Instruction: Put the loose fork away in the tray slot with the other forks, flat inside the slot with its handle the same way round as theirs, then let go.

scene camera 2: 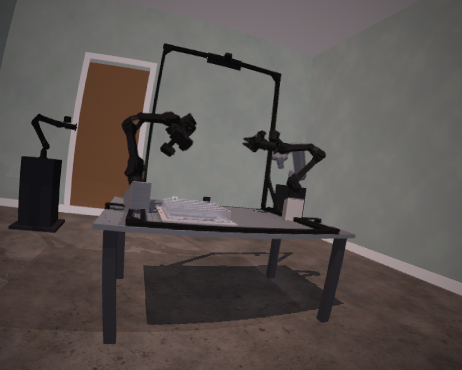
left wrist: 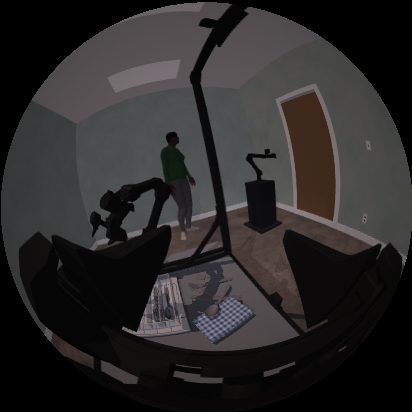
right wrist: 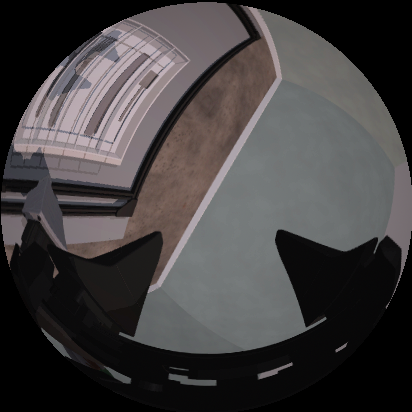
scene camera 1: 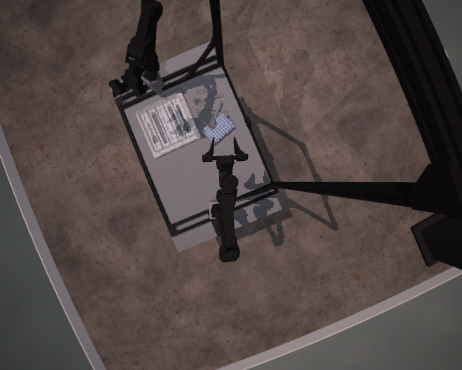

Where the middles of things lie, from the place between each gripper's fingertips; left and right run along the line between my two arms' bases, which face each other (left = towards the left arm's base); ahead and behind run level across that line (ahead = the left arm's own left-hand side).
The white cutlery tray (scene camera 1: 166,121) is 90 mm behind my right hand, 120 mm to the left of it and 280 mm below it.
The white cutlery tray is 26 cm ahead of my left hand, 34 cm to the right of it and 41 cm below it.
